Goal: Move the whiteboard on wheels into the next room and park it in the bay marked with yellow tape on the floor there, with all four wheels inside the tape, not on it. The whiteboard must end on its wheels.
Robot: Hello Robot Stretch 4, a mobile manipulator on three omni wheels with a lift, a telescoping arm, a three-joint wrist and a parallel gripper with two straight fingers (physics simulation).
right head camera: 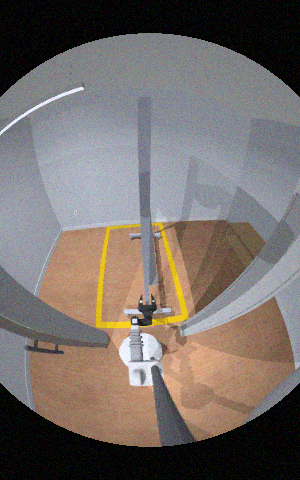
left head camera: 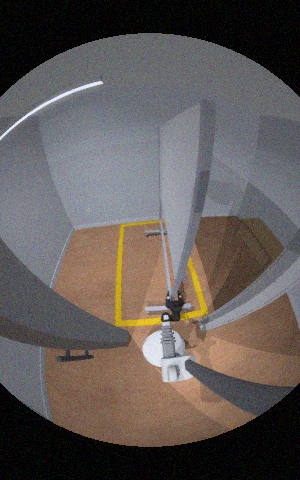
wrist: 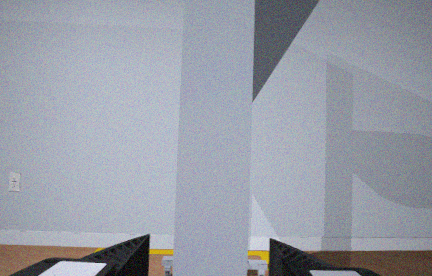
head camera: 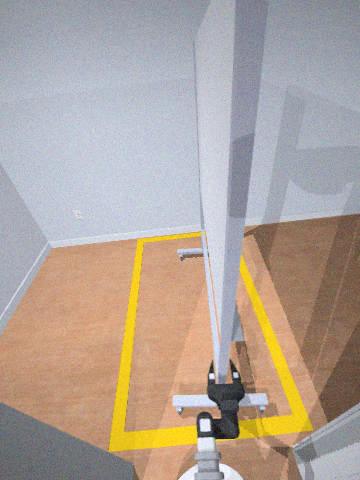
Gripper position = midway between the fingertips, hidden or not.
In view: the gripper (head camera: 221, 360), a yellow tape bay (head camera: 119, 440) and a wooden bench (left head camera: 265, 247).
The gripper shows as well in the wrist view (wrist: 209, 258). The yellow tape bay is seen too in the right head camera view (right head camera: 98, 323) and in the left head camera view (left head camera: 118, 322). The wooden bench is seen too in the right head camera view (right head camera: 246, 242).
